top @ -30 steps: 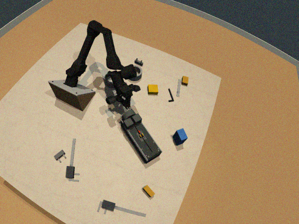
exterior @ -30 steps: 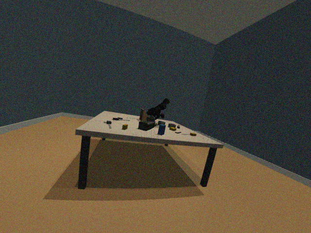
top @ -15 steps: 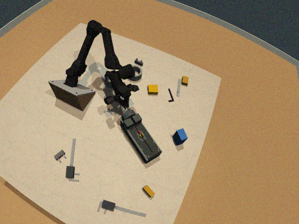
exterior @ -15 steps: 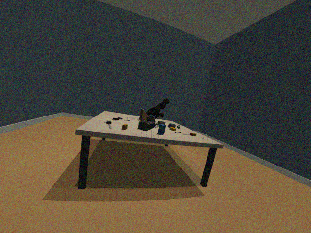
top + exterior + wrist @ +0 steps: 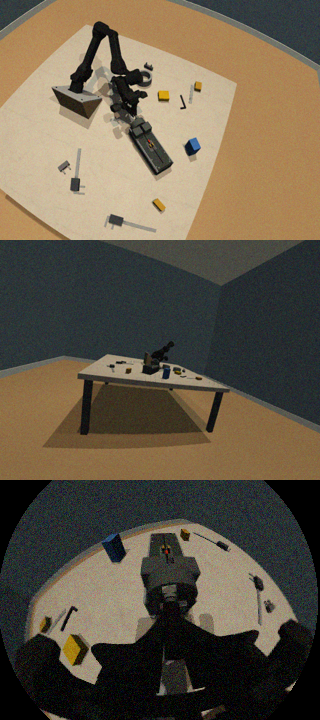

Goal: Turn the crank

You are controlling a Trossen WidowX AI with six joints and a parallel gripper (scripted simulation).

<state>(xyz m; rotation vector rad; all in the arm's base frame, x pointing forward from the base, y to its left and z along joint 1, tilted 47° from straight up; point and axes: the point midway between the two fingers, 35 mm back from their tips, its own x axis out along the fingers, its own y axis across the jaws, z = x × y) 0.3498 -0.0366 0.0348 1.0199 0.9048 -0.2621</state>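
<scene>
My gripper tip is 1 cm past the crank handle, 1 cm to the right of it and 2 cm below it. Also, from my gripper tip: yellow block 8 cm ahead, 24 cm to the left, 8 cm below; red pointer 11 cm ahead, 9 cm to the right, 1 cm below; black hex key 21 cm ahead, 24 cm to the left, 9 cm below.
</scene>
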